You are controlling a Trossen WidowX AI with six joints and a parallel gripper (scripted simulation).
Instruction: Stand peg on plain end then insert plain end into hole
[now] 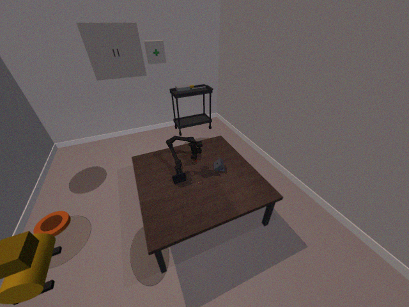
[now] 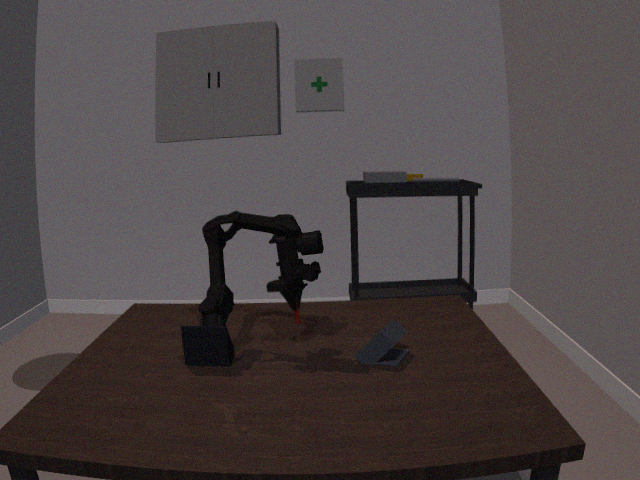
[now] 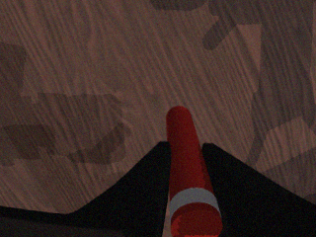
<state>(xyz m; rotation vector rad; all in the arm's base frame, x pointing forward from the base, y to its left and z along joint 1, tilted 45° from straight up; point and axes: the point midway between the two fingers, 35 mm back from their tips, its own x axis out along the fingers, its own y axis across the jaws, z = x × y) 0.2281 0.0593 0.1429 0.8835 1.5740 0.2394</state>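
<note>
The grey sloped panel is 250 mm ahead of my gripper tip, 100 mm to the right of it and 80 mm below it. Also, from my gripper tip: red peg (20 mm above).
</note>
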